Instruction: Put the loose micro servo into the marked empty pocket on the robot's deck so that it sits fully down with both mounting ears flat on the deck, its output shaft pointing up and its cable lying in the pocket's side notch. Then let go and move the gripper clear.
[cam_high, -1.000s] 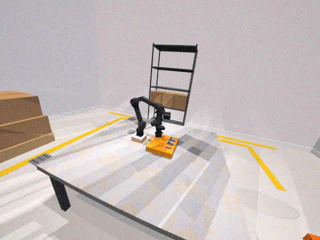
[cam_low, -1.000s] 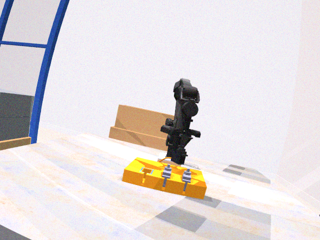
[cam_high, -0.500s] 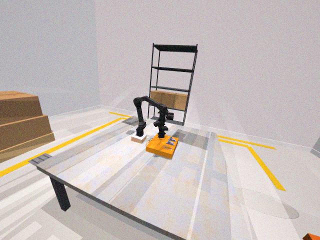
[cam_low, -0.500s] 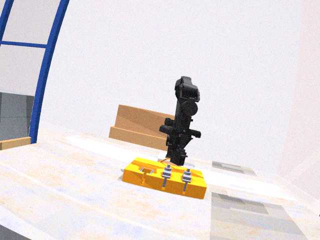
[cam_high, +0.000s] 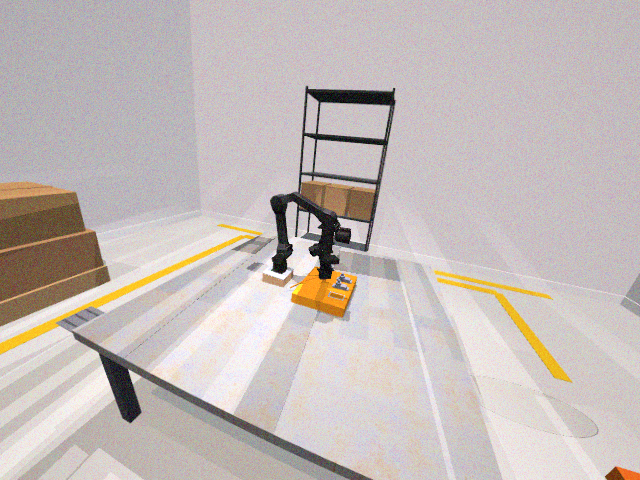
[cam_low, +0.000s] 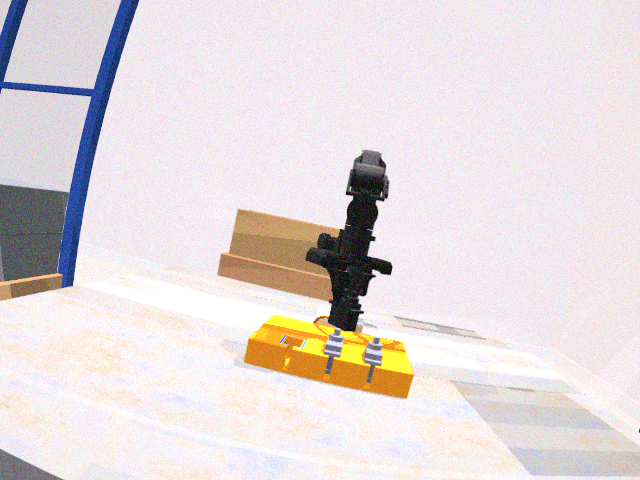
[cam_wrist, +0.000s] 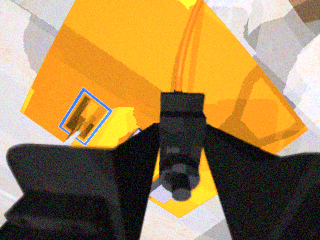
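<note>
The orange robot deck is 10 mm behind my gripper tip and 100 mm below it.
</note>
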